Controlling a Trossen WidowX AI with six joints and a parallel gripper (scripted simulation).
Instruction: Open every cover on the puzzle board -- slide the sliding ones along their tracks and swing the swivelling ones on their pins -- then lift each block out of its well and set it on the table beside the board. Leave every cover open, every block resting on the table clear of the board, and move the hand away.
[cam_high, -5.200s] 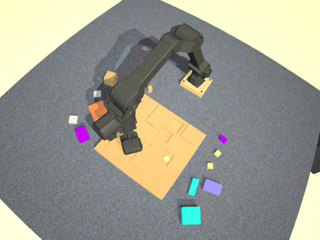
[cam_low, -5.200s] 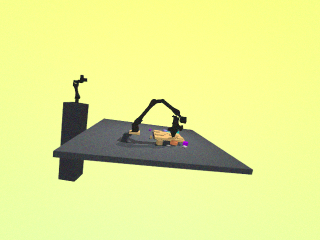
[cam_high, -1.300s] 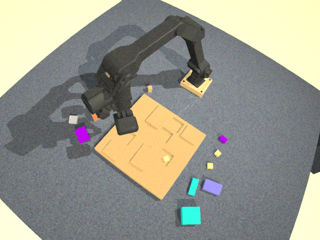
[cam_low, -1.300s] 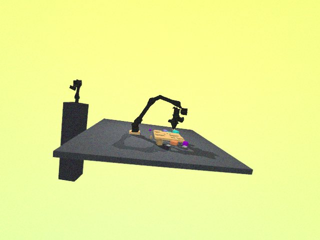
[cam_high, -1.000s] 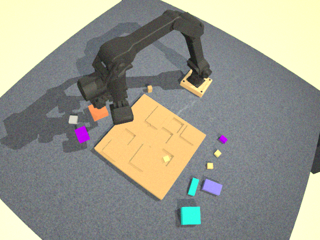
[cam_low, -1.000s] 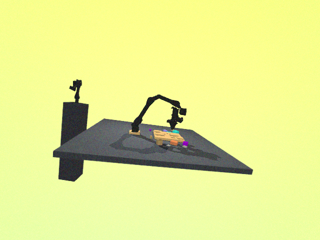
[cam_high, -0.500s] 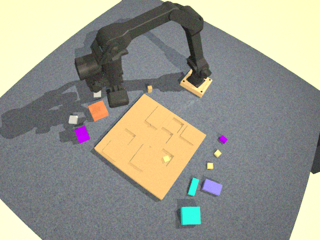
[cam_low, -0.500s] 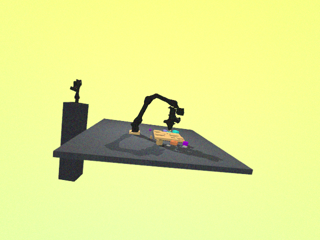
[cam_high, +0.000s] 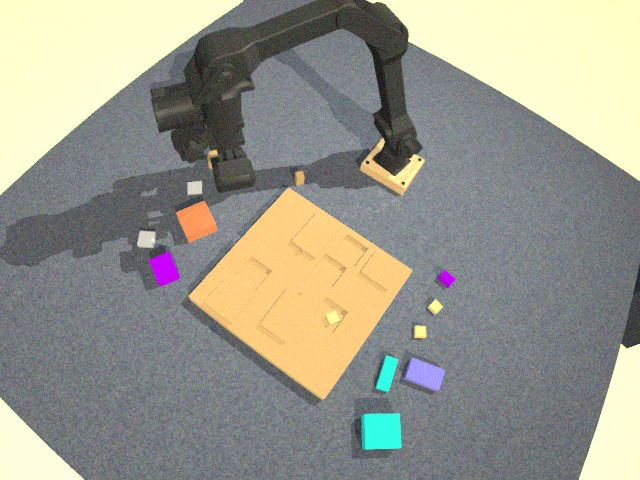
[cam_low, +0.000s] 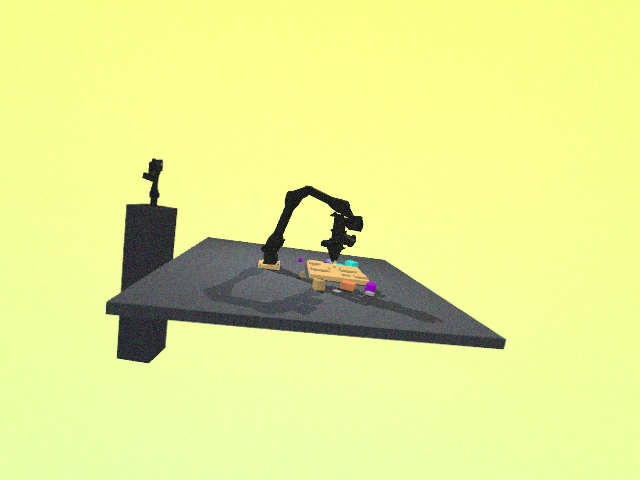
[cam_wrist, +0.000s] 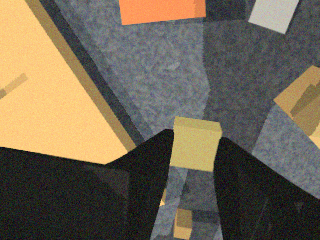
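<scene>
Right now the orange block is 8 cm ahead of my gripper tip, 1 cm to the right of it and 10 cm below it. The rest, counted from my gripper tip: cyan bar 5 cm ahead, 44 cm to the left, 10 cm below; tan cube 5 cm behind, 9 cm to the right, 9 cm below; purple block 19 cm ahead, 2 cm to the left, 10 cm below.
</scene>
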